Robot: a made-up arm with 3 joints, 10 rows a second.
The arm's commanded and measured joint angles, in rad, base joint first. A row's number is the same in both.
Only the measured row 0 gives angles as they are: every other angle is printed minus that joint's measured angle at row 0.
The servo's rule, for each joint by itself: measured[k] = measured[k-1] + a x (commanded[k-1-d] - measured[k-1]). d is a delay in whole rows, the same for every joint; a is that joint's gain. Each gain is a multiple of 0.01, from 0.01 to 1. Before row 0 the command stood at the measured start. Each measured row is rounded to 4 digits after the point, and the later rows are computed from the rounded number. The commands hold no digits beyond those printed.
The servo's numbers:
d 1
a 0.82 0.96 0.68
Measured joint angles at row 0:
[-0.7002 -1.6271 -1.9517]
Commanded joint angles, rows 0 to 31:
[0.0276 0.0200 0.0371]
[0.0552 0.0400 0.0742]
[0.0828 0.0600 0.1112]
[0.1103 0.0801 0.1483]
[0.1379 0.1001 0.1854]
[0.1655 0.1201 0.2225]
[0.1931 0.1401 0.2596]
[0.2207 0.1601 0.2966]
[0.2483 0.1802 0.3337]
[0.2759 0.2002 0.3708]
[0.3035 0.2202 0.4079]
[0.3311 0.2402 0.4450]
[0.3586 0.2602 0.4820]
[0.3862 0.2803 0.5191]
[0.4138 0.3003 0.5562]
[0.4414 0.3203 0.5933]
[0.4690 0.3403 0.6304]
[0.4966 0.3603 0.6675]
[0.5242 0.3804 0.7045]
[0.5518 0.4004 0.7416]
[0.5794 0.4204 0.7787]
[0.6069 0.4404 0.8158]
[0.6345 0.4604 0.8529]
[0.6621 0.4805 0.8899]
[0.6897 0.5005 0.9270]
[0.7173 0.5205 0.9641]
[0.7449 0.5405 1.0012]
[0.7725 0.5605 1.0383]
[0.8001 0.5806 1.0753]
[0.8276 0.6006 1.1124]
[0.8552 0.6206 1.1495]
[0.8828 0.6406 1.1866]
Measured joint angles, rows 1 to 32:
[0.0000 0.0000 0.0000]
[0.0226 0.0192 0.0252]
[0.0493 0.0392 0.0585]
[0.0768 0.0592 0.0943]
[0.1043 0.0793 0.1310]
[0.1319 0.0993 0.1680]
[0.1595 0.1193 0.2051]
[0.1871 0.1393 0.2422]
[0.2147 0.1593 0.2792]
[0.2423 0.1794 0.3163]
[0.2699 0.1994 0.3534]
[0.2975 0.2194 0.3905]
[0.3251 0.2394 0.4276]
[0.3526 0.2594 0.4646]
[0.3802 0.2795 0.5017]
[0.4078 0.2995 0.5388]
[0.4354 0.3195 0.5759]
[0.4630 0.3395 0.6130]
[0.4906 0.3595 0.6501]
[0.5182 0.3796 0.6871]
[0.5458 0.3996 0.7242]
[0.5734 0.4196 0.7613]
[0.6009 0.4396 0.7984]
[0.6285 0.4596 0.8355]
[0.6561 0.4797 0.8725]
[0.6837 0.4997 0.9096]
[0.7113 0.5197 0.9467]
[0.7389 0.5397 0.9838]
[0.7665 0.5597 1.0209]
[0.7941 0.5798 1.0579]
[0.8216 0.5998 1.0950]
[0.8492 0.6198 1.1321]

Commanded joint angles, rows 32 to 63:
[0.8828 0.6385 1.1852]
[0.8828 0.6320 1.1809]
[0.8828 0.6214 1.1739]
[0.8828 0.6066 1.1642]
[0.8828 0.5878 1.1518]
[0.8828 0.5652 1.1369]
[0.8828 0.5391 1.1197]
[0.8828 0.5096 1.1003]
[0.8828 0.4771 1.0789]
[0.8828 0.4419 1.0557]
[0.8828 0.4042 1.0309]
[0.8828 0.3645 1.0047]
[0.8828 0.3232 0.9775]
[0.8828 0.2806 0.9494]
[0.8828 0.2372 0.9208]
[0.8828 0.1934 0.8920]
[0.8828 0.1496 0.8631]
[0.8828 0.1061 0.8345]
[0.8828 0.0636 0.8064]
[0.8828 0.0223 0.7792]
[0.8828 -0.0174 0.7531]
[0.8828 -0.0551 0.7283]
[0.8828 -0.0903 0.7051]
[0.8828 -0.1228 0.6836]
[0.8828 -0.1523 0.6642]
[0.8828 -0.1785 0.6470]
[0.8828 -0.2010 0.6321]
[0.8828 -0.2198 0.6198]
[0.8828 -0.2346 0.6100]
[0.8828 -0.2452 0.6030]
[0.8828 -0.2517 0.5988]
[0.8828 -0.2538 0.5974]
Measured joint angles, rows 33 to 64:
[0.8768 0.6398 1.1692]
[0.8817 0.6386 1.1801]
[0.8826 0.6323 1.1806]
[0.8828 0.6218 1.1760]
[0.8828 0.6072 1.1680]
[0.8828 0.5886 1.1570]
[0.8828 0.5661 1.1433]
[0.8828 0.5402 1.1273]
[0.8828 0.5108 1.1089]
[0.8828 0.4784 1.0885]
[0.8828 0.4434 1.0662]
[0.8828 0.4058 1.0422]
[0.8828 0.3662 1.0167]
[0.8828 0.3249 0.9900]
[0.8828 0.2824 0.9624]
[0.8828 0.2390 0.9341]
[0.8828 0.1952 0.9055]
[0.8828 0.1514 0.8767]
[0.8828 0.1079 0.8480]
[0.8828 0.0654 0.8197]
[0.8828 0.0240 0.7922]
[0.8828 -0.0157 0.7656]
[0.8828 -0.0535 0.7402]
[0.8828 -0.0888 0.7163]
[0.8828 -0.1214 0.6941]
[0.8828 -0.1511 0.6738]
[0.8828 -0.1774 0.6556]
[0.8828 -0.2001 0.6396]
[0.8828 -0.2190 0.6261]
[0.8828 -0.2340 0.6152]
[0.8828 -0.2448 0.6069]
[0.8828 -0.2514 0.6014]

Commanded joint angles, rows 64 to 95:
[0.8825 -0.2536 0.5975]
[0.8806 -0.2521 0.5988]
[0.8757 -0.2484 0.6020]
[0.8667 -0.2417 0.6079]
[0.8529 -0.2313 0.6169]
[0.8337 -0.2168 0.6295]
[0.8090 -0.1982 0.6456]
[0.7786 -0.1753 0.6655]
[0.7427 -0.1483 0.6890]
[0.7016 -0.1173 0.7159]
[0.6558 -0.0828 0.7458]
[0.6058 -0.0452 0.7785]
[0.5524 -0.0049 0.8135]
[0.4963 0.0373 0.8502]
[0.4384 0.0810 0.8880]
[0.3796 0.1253 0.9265]
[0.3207 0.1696 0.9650]
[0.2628 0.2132 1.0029]
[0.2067 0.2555 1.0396]
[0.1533 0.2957 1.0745]
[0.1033 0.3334 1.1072]
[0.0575 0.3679 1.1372]
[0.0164 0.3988 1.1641]
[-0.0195 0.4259 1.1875]
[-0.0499 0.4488 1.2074]
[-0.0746 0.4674 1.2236]
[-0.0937 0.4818 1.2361]
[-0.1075 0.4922 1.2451]
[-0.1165 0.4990 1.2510]
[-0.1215 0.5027 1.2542]
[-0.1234 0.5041 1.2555]
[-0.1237 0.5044 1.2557]
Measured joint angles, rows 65 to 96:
[0.8828 -0.2537 0.5987]
[0.8826 -0.2536 0.5979]
[0.8810 -0.2522 0.5985]
[0.8767 -0.2486 0.6009]
[0.8685 -0.2420 0.6057]
[0.8557 -0.2317 0.6133]
[0.8377 -0.2174 0.6243]
[0.8142 -0.1990 0.6388]
[0.7850 -0.1762 0.6570]
[0.7503 -0.1494 0.6788]
[0.7104 -0.1186 0.7040]
[0.6656 -0.0842 0.7324]
[0.6166 -0.0468 0.7637]
[0.5640 -0.0066 0.7976]
[0.5085 0.0355 0.8334]
[0.4510 0.0792 0.8705]
[0.3925 0.1235 0.9086]
[0.3336 0.1678 0.9470]
[0.2755 0.2114 0.9850]
[0.2191 0.2537 1.0221]
[0.1651 0.2940 1.0577]
[0.1144 0.3318 1.0914]
[0.0677 0.3665 1.1225]
[0.0256 0.3975 1.1508]
[-0.0114 0.4248 1.1758]
[-0.0430 0.4478 1.1973]
[-0.0689 0.4666 1.2152]
[-0.0892 0.4812 1.2294]
[-0.1042 0.4918 1.2401]
[-0.1143 0.4987 1.2475]
[-0.1202 0.5025 1.2521]
[-0.1228 0.5040 1.2544]

